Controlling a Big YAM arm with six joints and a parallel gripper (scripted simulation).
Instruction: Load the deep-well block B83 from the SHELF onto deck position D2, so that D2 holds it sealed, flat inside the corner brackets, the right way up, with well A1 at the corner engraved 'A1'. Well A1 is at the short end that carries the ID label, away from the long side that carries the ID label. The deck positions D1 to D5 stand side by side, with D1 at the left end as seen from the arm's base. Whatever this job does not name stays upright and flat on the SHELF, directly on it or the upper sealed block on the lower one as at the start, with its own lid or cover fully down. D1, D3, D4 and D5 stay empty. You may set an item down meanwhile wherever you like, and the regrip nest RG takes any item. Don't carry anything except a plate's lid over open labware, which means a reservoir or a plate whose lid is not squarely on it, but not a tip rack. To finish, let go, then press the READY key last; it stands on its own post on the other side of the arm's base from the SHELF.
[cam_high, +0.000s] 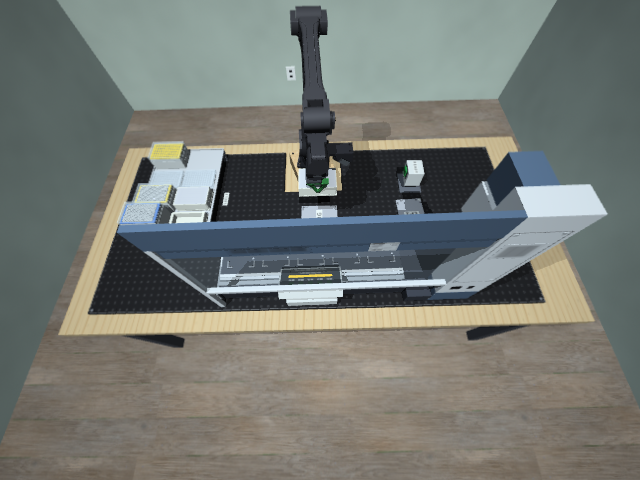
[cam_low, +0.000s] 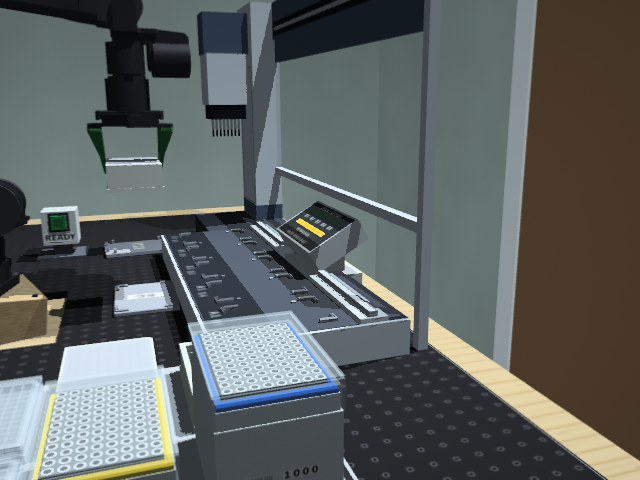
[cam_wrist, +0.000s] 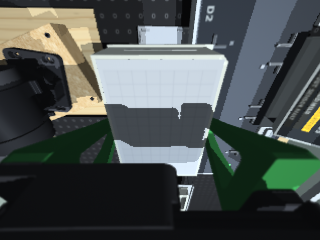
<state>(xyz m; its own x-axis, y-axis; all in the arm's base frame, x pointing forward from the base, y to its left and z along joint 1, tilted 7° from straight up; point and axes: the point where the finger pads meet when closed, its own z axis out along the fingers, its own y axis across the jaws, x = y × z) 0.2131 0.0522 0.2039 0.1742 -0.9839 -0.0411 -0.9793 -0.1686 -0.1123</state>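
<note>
Now: hand 23 cm above the regrip nest. Also, from my hand: blue gantry beam 34 cm ahead, 28 cm above, 7 cm to the left; flat grey plate 37 cm to the left, 23 cm below, 6 cm behind; ready key 32 cm to the left, 21 cm behind, 15 cm below.
</note>
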